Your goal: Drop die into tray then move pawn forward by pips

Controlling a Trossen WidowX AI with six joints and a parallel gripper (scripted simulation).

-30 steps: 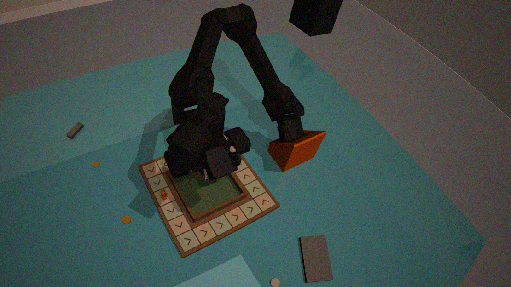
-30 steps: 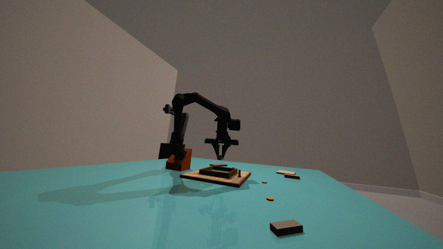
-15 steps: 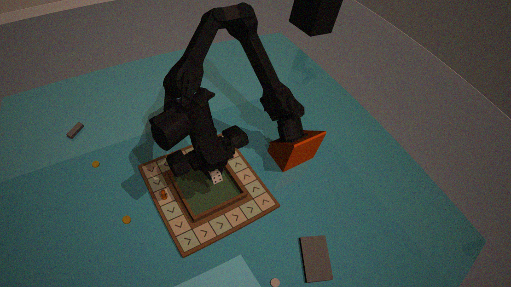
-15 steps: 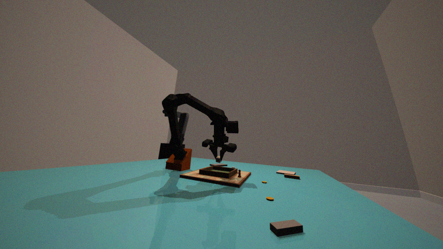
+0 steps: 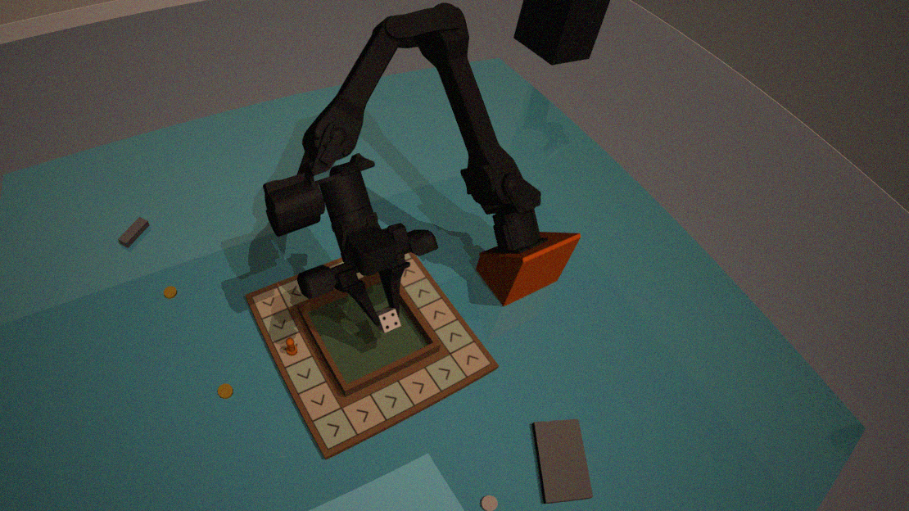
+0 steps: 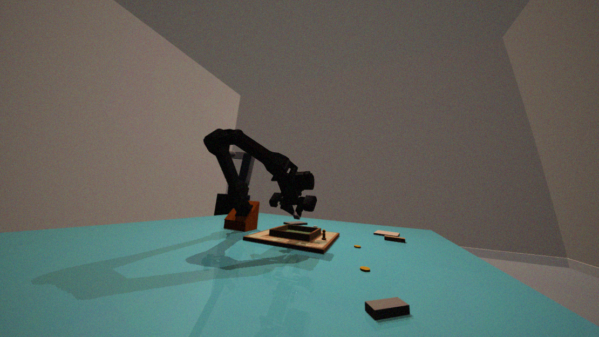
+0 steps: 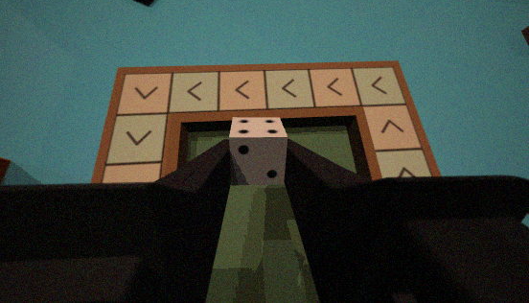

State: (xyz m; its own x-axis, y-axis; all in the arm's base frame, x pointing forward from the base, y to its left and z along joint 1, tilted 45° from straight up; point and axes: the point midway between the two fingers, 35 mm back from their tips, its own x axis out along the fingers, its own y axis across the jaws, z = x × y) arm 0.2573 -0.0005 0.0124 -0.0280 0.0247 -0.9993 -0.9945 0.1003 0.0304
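My gripper tip is 130 mm short of the orange pawn, 50 mm to the left of it and 50 mm above it. The rest, counted from my gripper tip: green dice tray (70 mm below, 30 mm to the right, 10 mm ahead); white disc (270 mm to the left, 80 mm below, 10 mm ahead); white die (right at my gripper tip).
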